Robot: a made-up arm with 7 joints.
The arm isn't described. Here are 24 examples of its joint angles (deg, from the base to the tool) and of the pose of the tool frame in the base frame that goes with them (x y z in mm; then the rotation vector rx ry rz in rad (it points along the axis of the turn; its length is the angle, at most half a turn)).
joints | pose
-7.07 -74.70 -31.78 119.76 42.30 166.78 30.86 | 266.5 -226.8 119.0 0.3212 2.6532 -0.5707
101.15 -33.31 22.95 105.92 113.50 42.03 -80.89 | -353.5 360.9 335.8 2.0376 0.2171 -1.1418
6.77 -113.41 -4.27 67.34 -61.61 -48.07 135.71 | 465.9 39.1 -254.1 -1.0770 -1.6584 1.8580
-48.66 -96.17 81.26 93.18 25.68 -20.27 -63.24 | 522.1 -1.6 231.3 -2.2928 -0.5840 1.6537
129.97 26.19 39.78 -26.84 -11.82 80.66 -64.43 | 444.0 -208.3 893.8 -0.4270 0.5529 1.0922
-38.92 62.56 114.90 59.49 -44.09 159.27 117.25 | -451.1 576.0 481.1 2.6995 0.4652 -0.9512
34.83 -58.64 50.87 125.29 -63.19 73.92 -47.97 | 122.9 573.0 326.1 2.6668 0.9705 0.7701
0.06 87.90 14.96 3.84 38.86 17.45 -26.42 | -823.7 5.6 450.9 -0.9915 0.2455 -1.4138
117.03 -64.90 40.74 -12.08 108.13 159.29 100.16 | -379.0 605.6 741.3 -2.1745 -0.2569 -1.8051
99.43 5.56 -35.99 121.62 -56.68 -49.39 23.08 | 172.0 380.2 709.5 0.1354 -1.4263 0.9839
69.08 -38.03 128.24 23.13 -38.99 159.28 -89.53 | 188.2 440.9 968.2 -0.7114 1.3937 0.6522
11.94 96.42 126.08 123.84 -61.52 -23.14 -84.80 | -344.4 290.9 0.3 -1.1015 -0.3223 1.7234
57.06 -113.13 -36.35 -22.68 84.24 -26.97 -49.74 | 330.0 714.4 -35.7 2.0571 0.5105 -0.4033
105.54 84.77 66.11 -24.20 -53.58 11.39 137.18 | 398.8 -660.6 234.4 0.5087 1.6333 -1.9712
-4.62 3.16 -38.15 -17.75 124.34 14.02 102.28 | -10.7 148.7 1151.2 -1.7195 1.2404 2.2540
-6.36 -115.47 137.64 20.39 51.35 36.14 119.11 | 813.7 -33.4 146.7 -0.7167 1.8426 -1.4437
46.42 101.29 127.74 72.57 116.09 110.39 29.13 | -426.6 -114.8 -139.9 2.4521 -0.2752 -1.0265
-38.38 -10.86 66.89 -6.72 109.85 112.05 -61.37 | 115.6 27.5 1135.4 -0.4620 0.5311 0.7015
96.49 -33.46 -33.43 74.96 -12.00 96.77 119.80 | 103.4 671.2 675.2 -1.3163 1.6285 2.1809
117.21 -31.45 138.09 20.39 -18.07 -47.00 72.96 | -206.4 306.6 1067.6 1.5877 0.7814 0.5271
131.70 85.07 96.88 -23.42 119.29 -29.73 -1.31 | 590.7 -495.2 202.3 0.8826 -1.7081 -1.4573
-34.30 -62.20 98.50 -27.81 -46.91 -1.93 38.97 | 353.9 -590.9 665.6 0.0130 1.8254 1.8854
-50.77 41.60 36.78 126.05 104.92 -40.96 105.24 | 215.8 181.1 569.2 -0.6936 -0.6745 -1.9173
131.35 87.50 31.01 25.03 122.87 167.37 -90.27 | 224.6 -618.1 471.8 -0.7897 -0.4067 2.6386
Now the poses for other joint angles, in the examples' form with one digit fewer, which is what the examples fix.
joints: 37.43 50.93 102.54 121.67 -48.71 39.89 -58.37
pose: -551 143 439 -0.648 -0.723 -2.837
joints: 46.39 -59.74 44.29 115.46 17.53 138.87 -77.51
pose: 148 460 261 -2.869 0.900 -0.497
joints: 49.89 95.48 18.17 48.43 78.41 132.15 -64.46
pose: -487 -373 583 -0.121 -0.117 0.664
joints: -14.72 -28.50 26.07 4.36 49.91 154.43 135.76
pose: 363 -74 990 -0.645 -1.536 1.302
